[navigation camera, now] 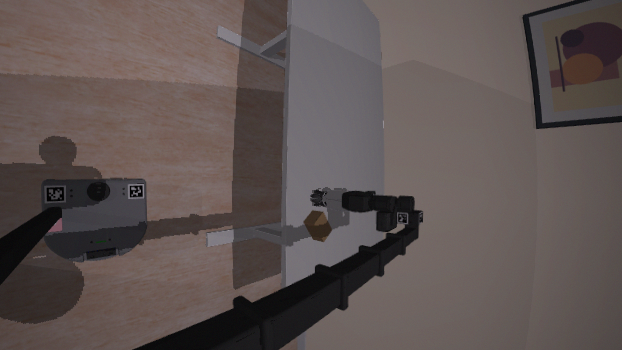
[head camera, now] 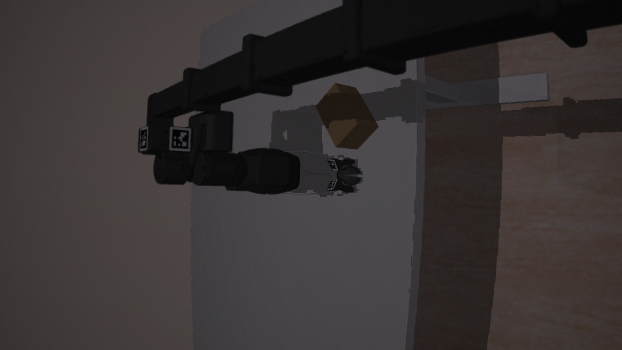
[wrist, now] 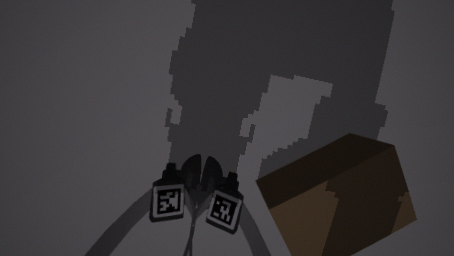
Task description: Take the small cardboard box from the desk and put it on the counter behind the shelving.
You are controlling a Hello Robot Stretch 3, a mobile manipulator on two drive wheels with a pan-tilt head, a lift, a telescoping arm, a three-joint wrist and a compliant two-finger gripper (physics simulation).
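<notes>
The small cardboard box is brown and stands on the grey-white desk. My gripper is shut, with its two dark fingertips together and nothing held between them. It is beside the box, with a gap between them; in the wrist view the box is to the right of the fingers. How high the fingertips are above the desk is hard to tell. The counter and the shelving do not show in these views.
My telescoping arm reaches across the desk to the wrist on the wall side. My base stands on the wooden floor before the desk's front edge. Desk legs stick out over the floor. A framed picture hangs on the wall.
</notes>
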